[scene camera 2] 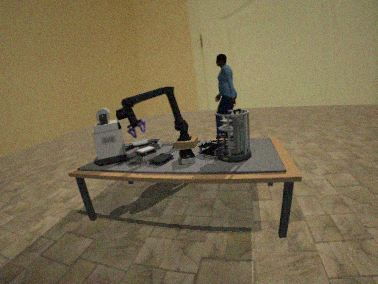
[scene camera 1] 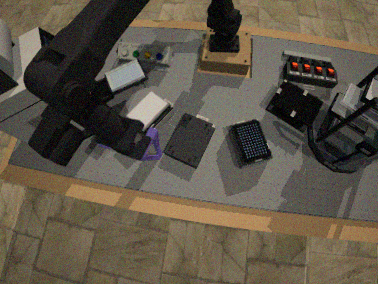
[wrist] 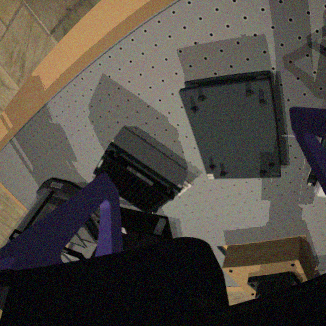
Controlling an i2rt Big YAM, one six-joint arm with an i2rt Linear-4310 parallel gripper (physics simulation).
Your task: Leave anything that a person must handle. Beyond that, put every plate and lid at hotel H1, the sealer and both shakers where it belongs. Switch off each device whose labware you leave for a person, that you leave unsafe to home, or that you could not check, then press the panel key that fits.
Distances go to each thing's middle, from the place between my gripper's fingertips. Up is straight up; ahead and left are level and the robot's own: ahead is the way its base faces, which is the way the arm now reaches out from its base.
Right now my hand is 110 mm past the black well plate with blue wells (scene camera 1: pixel 250 137), 290 mm to the right of it and 180 mm above it. Also, from my hand: plate hotel H1 (scene camera 1: pixel 338 145): 150 mm behind, 640 mm to the left, 70 mm below.
